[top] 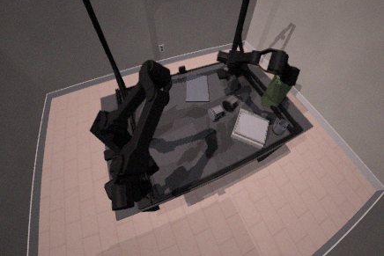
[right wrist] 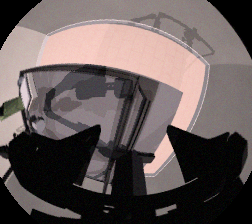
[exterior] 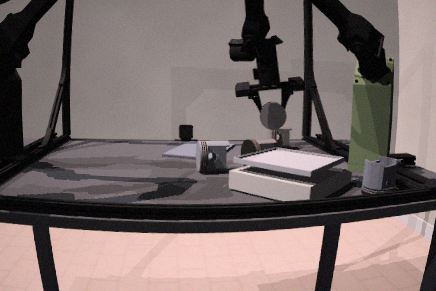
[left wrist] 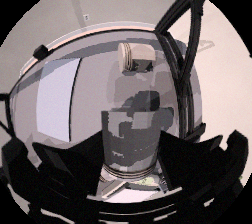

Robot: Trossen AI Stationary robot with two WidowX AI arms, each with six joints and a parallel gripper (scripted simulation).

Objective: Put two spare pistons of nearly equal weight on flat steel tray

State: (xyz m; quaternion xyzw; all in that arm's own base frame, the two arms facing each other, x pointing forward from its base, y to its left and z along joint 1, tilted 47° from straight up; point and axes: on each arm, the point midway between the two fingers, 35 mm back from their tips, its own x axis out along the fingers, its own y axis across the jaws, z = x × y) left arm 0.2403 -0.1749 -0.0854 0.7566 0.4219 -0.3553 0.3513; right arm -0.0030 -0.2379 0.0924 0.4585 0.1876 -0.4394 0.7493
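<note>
Right now the white scale pan is 320 mm ahead of my left hand, 90 mm below it and 20 mm to the right of it. Also, from my left hand: flat grey steel tray: 190 mm to the right, 140 mm below, 90 mm behind; piston: 140 mm behind, 110 mm below, 50 mm to the left.
</note>
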